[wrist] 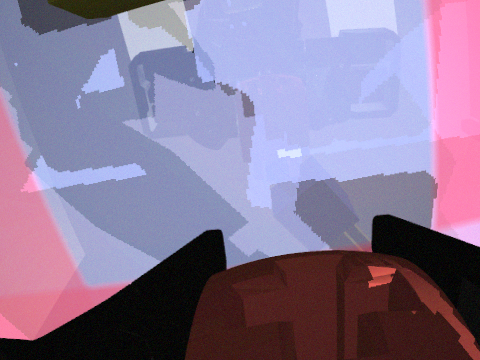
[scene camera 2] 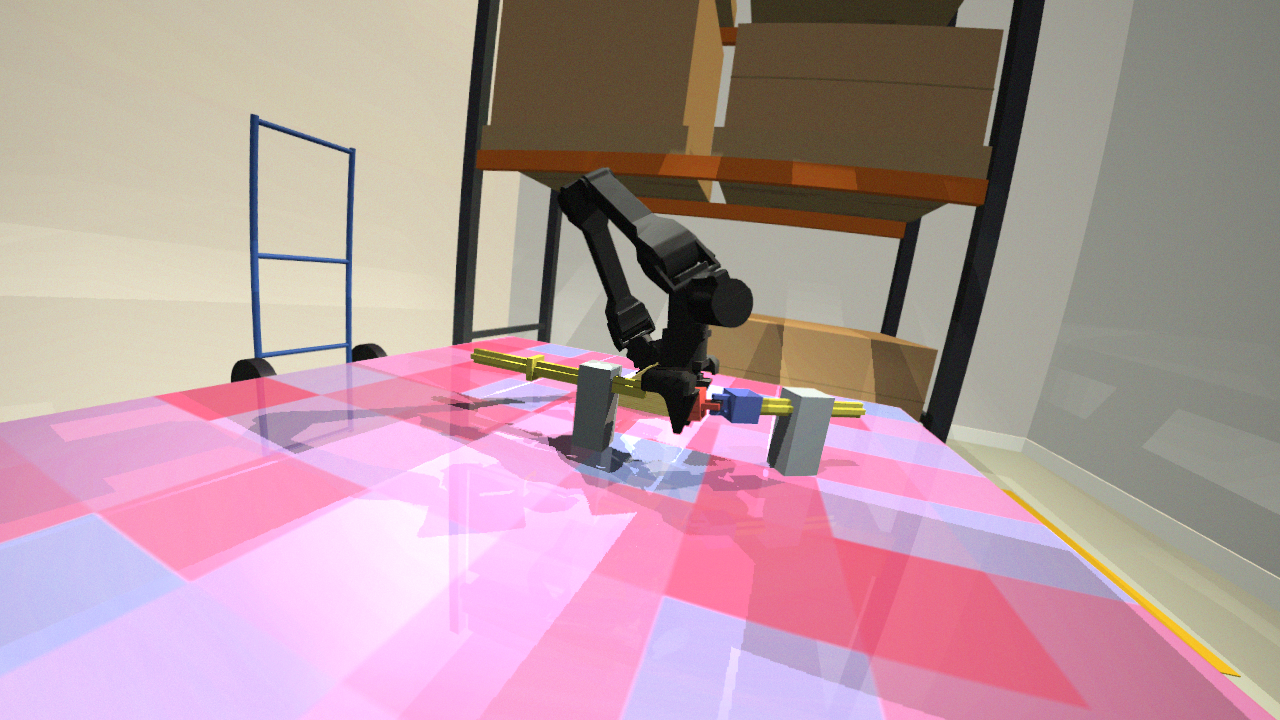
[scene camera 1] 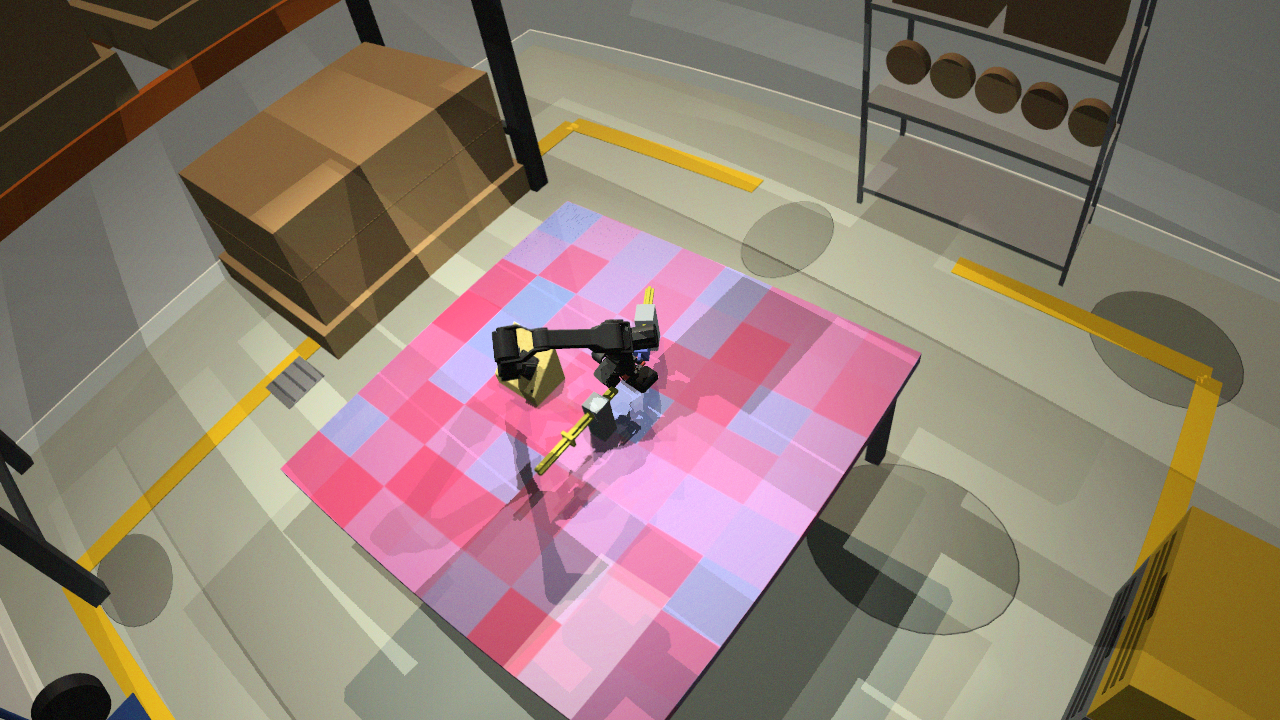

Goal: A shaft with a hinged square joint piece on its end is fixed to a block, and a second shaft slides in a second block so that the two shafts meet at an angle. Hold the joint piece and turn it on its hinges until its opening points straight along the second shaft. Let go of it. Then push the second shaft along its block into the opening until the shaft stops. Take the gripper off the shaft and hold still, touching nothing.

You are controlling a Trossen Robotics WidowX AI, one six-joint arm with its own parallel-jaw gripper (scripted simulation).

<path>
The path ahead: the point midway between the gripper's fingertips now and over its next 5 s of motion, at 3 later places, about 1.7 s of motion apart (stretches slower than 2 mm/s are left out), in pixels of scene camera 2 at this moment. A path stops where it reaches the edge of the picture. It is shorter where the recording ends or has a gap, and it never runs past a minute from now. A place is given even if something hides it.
My gripper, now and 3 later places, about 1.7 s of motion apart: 681, 429; 682, 402; 694, 313; 637, 339
</path>
